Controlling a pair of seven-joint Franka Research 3 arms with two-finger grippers.
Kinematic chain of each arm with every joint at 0, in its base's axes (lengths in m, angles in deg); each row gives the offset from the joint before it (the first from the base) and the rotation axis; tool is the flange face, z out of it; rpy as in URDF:
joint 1: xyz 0 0 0.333 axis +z
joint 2: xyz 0 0 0 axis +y
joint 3: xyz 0 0 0.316 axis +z
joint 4: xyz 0.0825 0 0 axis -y
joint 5: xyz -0.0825 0 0.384 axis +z
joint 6: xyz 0 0 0 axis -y
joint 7: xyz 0.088 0 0 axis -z
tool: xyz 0 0 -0.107 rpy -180 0 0
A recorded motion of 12 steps. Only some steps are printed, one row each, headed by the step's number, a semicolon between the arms.
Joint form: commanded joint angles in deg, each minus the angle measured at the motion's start. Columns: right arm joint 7, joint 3, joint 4, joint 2, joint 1, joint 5, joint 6; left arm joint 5, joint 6, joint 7, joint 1, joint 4, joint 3, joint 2.
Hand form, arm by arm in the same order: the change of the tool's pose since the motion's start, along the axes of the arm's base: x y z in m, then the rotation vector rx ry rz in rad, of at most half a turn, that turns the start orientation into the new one. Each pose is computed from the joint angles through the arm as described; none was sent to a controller.
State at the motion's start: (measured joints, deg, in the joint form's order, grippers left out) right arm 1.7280 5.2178 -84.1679 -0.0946 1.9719 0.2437 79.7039; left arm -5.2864 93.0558 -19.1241 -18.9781 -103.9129 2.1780 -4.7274
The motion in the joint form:
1: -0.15 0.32 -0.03 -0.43 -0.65 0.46 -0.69; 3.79 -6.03 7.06 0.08 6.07 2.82 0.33
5: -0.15 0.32 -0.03 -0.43 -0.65 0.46 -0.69; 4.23 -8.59 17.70 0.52 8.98 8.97 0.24
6: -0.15 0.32 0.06 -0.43 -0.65 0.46 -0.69; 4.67 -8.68 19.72 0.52 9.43 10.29 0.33
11: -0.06 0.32 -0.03 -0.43 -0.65 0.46 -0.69; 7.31 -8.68 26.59 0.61 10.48 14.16 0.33
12: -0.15 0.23 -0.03 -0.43 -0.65 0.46 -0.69; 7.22 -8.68 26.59 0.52 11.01 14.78 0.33
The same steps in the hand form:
1: -0.0035 -0.0023 0.0028 0.0068 0.0059 -0.0022; 0.0066 0.0334 0.0379 0.0454 -0.0154 -0.0853
5: -0.0035 -0.0023 0.0028 0.0068 0.0059 -0.0022; 0.0153 0.0959 0.0582 0.0223 -0.0265 -0.1559
6: -0.0036 -0.0023 0.0035 0.0070 0.0044 -0.0022; 0.0174 0.1090 0.0606 0.0245 -0.0322 -0.1679
11: -0.0035 -0.0023 0.0028 0.0066 0.0059 -0.0038; 0.0209 0.1516 0.0684 0.0539 -0.0503 -0.2180
12: -0.0034 -0.0031 0.0028 0.0068 0.0059 -0.0038; 0.0213 0.1565 0.0725 0.0524 -0.0592 -0.2083

